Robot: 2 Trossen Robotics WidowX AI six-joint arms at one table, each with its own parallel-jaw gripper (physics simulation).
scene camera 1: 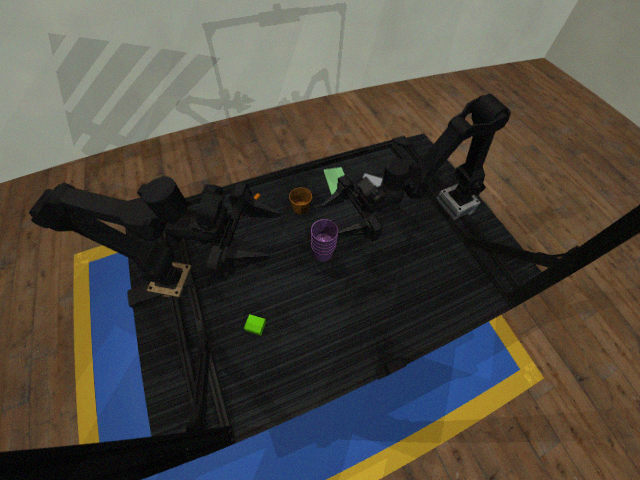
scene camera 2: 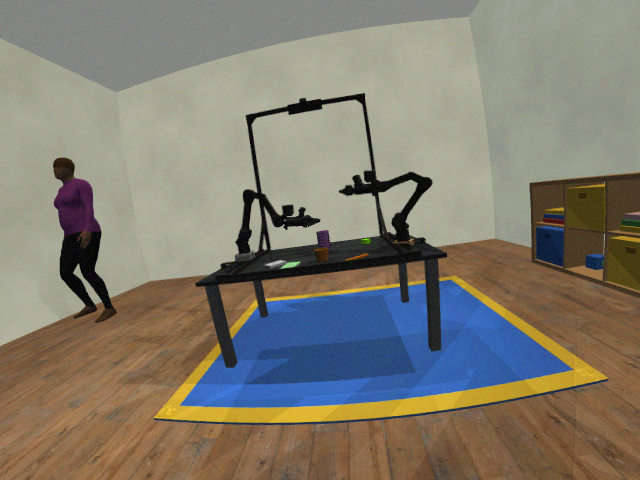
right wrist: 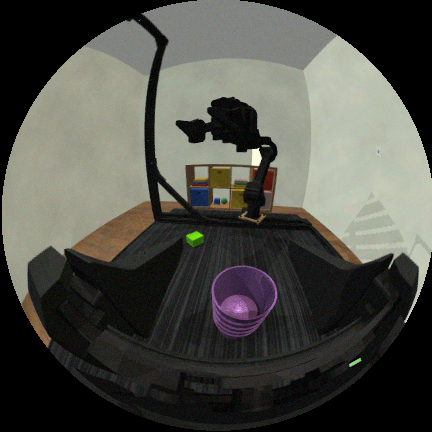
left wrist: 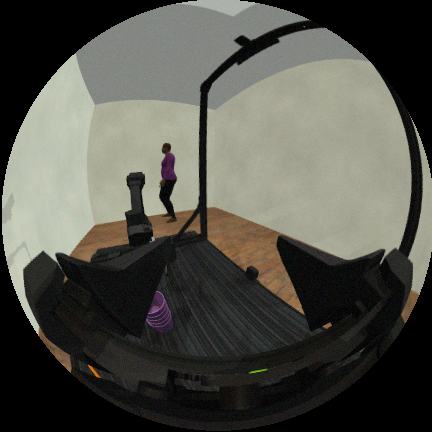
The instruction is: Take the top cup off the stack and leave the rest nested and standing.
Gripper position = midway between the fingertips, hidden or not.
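The left gripper (left wrist: 224, 241) is open and has nothing in its grasp, and you can also see that gripper (right wrist: 189, 116) from the right wrist. The right gripper (scene camera 1: 329, 220) is open too, holding nothing. Both wrist views show the right gripper as well: there's the gripper (right wrist: 237, 244), and again the gripper (left wrist: 147, 280).
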